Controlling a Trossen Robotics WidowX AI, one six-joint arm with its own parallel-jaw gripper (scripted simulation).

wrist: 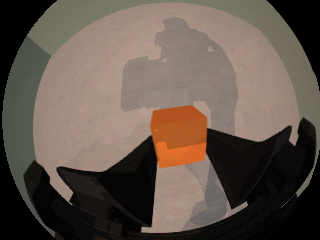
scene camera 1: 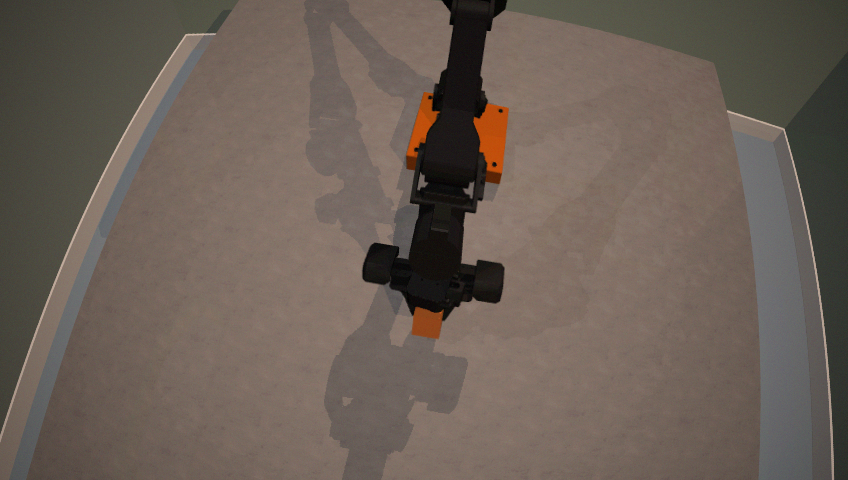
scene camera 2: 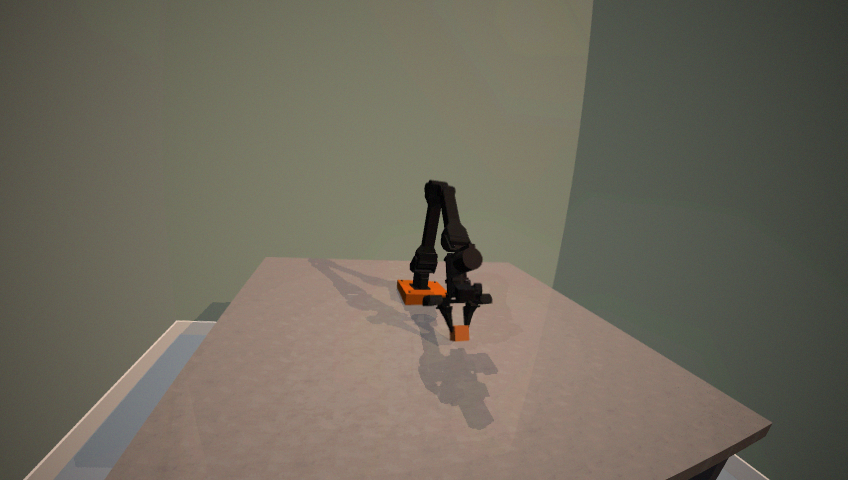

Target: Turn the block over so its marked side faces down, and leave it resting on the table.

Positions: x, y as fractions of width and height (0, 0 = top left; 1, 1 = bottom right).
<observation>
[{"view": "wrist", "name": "my gripper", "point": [0.56, 0.57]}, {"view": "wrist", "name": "orange block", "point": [0.56, 0.56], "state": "held by my gripper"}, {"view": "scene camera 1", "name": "my gripper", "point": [0.51, 0.66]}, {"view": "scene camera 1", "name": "orange block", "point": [0.51, 0.68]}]
</observation>
